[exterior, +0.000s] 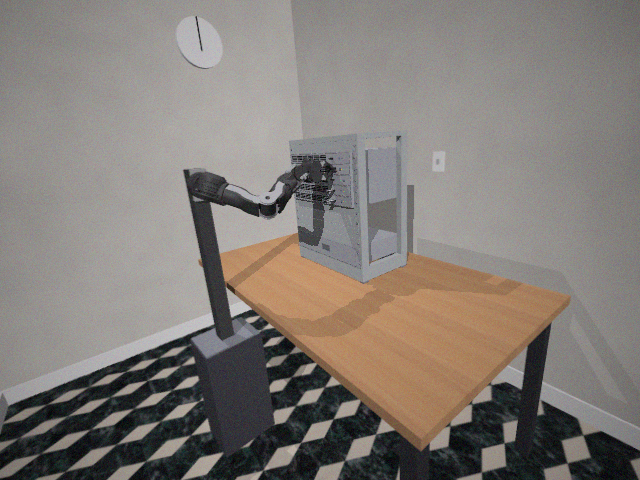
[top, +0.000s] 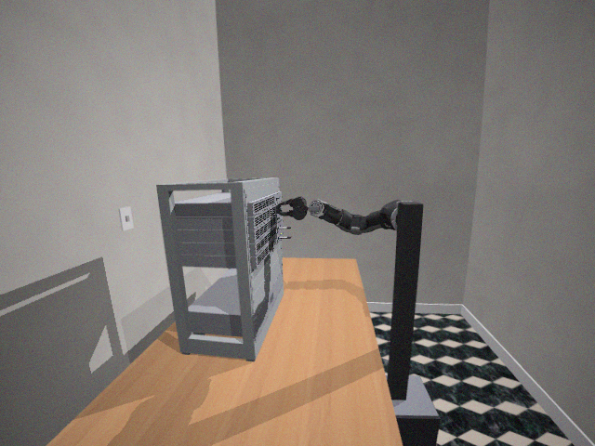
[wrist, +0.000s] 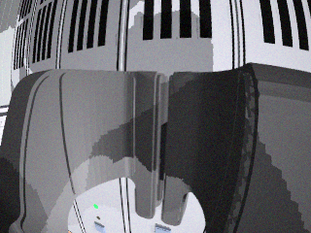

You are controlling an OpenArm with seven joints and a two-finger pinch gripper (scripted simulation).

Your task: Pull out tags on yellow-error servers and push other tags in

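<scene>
Now: hand 40 mm short of the information tag.
</scene>
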